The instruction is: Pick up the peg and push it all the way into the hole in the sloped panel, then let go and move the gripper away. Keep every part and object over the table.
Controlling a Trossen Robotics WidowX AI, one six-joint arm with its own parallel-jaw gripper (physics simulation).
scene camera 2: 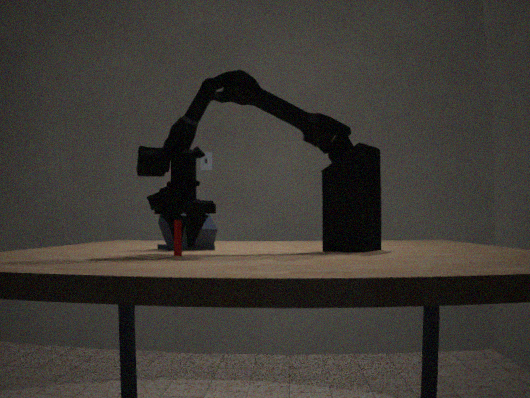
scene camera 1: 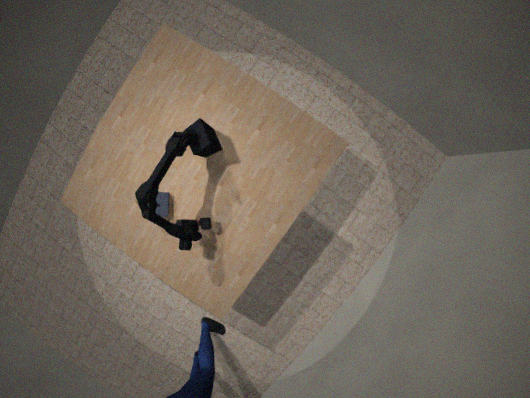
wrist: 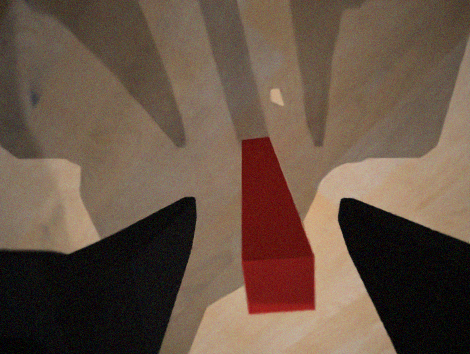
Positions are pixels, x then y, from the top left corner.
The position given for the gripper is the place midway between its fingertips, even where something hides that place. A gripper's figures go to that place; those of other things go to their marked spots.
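A red peg (wrist: 278, 263) sits 0.05 m from the lens, while the gripper (wrist: 267, 208) is 0.11 m from the lens.
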